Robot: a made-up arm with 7 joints.
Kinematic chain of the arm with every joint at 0, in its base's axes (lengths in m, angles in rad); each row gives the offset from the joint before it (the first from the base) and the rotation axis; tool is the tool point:
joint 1: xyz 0 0 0.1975 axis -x
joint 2: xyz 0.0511 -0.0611 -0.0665 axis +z
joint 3: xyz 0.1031 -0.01 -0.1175 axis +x
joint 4: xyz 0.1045 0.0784 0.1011 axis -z
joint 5: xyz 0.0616 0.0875 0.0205 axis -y
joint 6: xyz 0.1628 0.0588 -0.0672 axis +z
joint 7: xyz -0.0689 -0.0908 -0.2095 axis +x
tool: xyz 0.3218 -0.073 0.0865
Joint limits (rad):
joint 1: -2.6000..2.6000
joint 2: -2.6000..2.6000
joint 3: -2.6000..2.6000
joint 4: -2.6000..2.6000
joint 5: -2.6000..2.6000
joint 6: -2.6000..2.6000
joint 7: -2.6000..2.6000
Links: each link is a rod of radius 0.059 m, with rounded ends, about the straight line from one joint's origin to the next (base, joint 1, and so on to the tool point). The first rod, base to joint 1, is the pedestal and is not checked.
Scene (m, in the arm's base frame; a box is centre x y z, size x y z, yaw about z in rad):
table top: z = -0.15
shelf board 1: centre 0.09 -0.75 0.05 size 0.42 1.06 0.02 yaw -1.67
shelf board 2: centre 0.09 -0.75 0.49 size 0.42 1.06 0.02 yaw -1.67
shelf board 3: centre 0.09 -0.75 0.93 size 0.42 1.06 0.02 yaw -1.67
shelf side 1: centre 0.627 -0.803 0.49 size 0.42 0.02 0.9 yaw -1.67
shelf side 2: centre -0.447 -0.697 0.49 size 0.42 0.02 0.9 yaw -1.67
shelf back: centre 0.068 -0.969 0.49 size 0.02 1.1 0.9 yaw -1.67
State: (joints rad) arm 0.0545 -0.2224 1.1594 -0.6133 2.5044 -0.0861 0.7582
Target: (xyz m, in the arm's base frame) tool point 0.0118 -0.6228 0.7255
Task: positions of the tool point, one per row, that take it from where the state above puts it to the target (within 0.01 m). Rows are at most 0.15 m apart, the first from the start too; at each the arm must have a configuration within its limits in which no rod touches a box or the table.
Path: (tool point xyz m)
1: 0.1134 -0.5434 0.2141
2: 0.1225 -0.4460 0.2141
3: 0.1244 -0.3467 0.2365
4: 0.1164 -0.3886 0.3049
5: 0.1045 -0.4135 0.3946
6: 0.0886 -0.4130 0.5007
7: 0.0682 -0.3802 0.6146
8: 0.0429 -0.3111 0.7255
9: 0.0379 -0.4198 0.7420
10: 0.0267 -0.5257 0.7407
11: 0.0118 -0.6228 0.7255

